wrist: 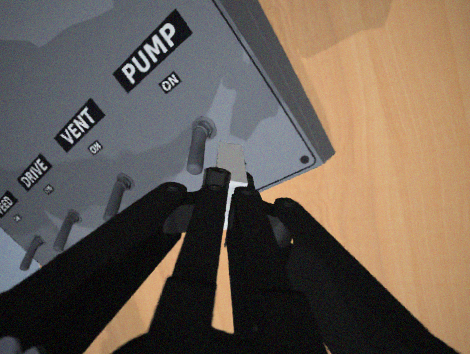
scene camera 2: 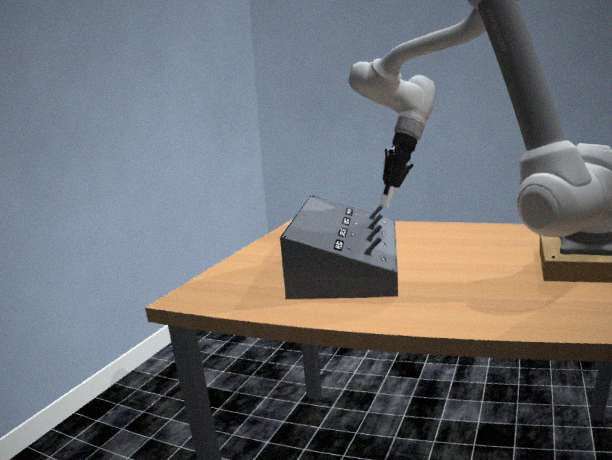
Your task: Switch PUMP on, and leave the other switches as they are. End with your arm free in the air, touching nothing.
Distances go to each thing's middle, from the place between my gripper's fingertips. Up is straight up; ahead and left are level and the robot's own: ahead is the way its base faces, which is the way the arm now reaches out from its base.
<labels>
The grey sloped switch box [scene camera 2: 324, 252] lies 40 mm ahead of my hand, 230 mm to the left of it and 40 mm below it.
</labels>
